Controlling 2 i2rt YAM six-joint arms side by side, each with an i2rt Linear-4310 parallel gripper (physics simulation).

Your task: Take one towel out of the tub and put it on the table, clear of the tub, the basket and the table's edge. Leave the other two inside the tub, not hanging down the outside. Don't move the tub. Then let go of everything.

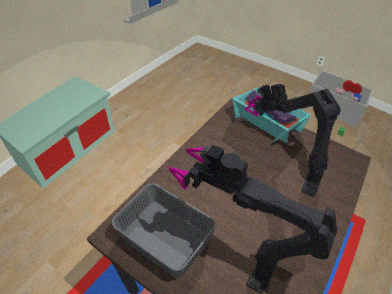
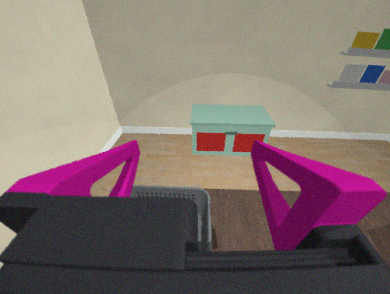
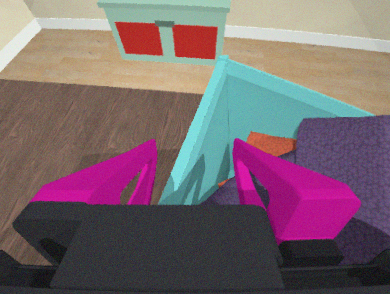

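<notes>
A turquoise tub [image 1: 257, 118] [image 3: 260, 90] stands at the back of the table. Purple towel cloth [image 1: 283, 116] [image 3: 345, 160] and an orange towel [image 3: 270, 142] show inside it; their separate outlines are partly hidden. My right gripper [image 1: 250, 106] [image 3: 194, 146] is at the tub's left end, its fingers on either side of the tub's wall and shut on it. One finger is inside, near purple cloth low by the wall. My left gripper [image 1: 179, 160] [image 2: 195, 146] is open and empty, raised above the table near the grey basket.
The grey basket [image 1: 120, 223] [image 2: 205, 200] stands on the brown table [image 1: 285, 175] [image 3: 75, 125] at the near left corner. It holds no towel. The left arm reaches over the table's middle. A green cabinet [image 1: 55, 107] [image 2: 230, 115] [image 3: 167, 45] stands on the floor beyond the table.
</notes>
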